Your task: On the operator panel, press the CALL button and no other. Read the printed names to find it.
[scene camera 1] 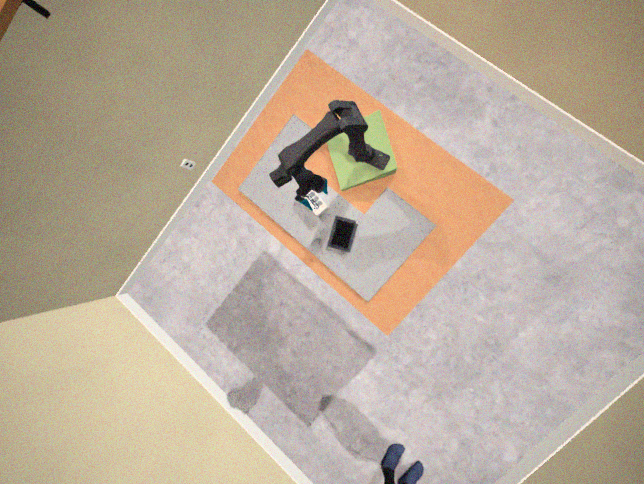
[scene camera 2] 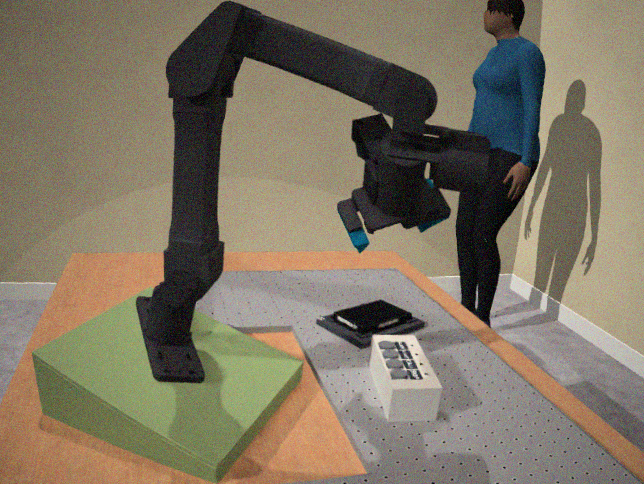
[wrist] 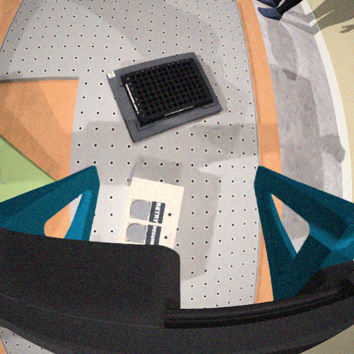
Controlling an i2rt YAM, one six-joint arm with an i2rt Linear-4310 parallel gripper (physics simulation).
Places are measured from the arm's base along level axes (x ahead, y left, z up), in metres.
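Pixels of known places: gripper, fingertip midpoint: [scene camera 1: 319, 202] [scene camera 2: 389, 238]; arm's base, link origin: [scene camera 1: 368, 154] [scene camera 2: 166, 338].
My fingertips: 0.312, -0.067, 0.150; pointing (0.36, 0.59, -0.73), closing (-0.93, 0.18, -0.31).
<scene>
Ahead of a thing's pixels: the offset from my fingertips to its top centre, as dx, dy, dz. Level surfaces: height alone.
The white operator panel {-0.003, -0.080, -0.154} [scene camera 1: 317, 209] [scene camera 2: 412, 403] [wrist: 156, 191] stands on the grey perforated plate. It has a row of round grey buttons with dark name labels. In the wrist view the RETRY button [wrist: 139, 209] and a button whose label reads RESUM, cut off at its end [wrist: 136, 232], show; the gripper body hides the rest of the row. The labels in the scene views are too small to read, so I cannot tell which button is CALL. My gripper [scene camera 1: 314, 194] [scene camera 2: 395, 239] [wrist: 176, 174] is open and empty, high above the panel, with its teal fingers wide apart.
A black well plate on a dark holder {+0.076, +0.139, -0.183} [scene camera 1: 342, 234] [scene camera 2: 372, 316] [wrist: 170, 92] lies beside the panel. The arm's base stands on a green wedge block [scene camera 1: 343, 174] [scene camera 2: 249, 359] [wrist: 20, 172]. A person [scene camera 2: 507, 93] stands beyond the orange table {dz -0.222} [scene camera 1: 442, 166] [scene camera 2: 52, 312].
</scene>
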